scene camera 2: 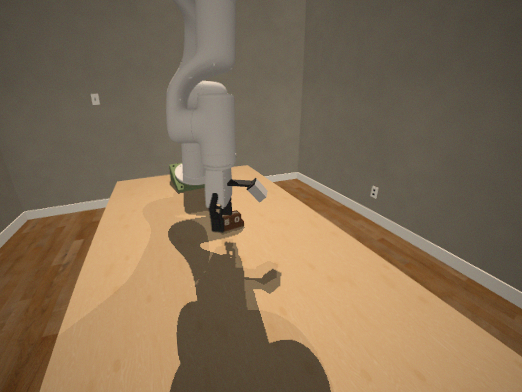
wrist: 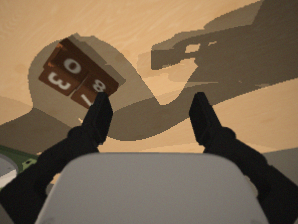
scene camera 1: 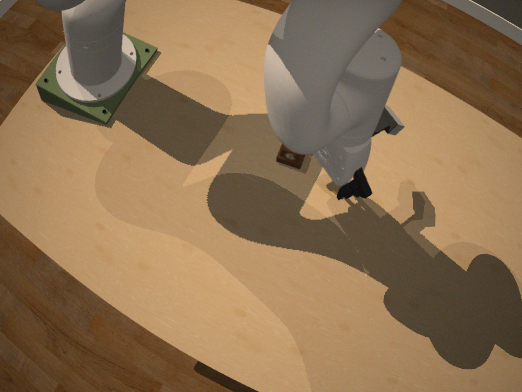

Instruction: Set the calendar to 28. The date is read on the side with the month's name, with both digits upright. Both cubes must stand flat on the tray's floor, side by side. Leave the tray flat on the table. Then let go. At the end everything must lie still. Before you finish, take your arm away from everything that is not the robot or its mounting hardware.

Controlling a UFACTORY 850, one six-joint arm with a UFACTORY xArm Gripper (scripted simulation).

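Scene:
Scene camera 2 shows the gripper [222,222], and the gripper is visible in the wrist view and in scene camera 1 too. On the gripper, [scene camera 1: 361,189] and [wrist: 257,195] are the same spot.

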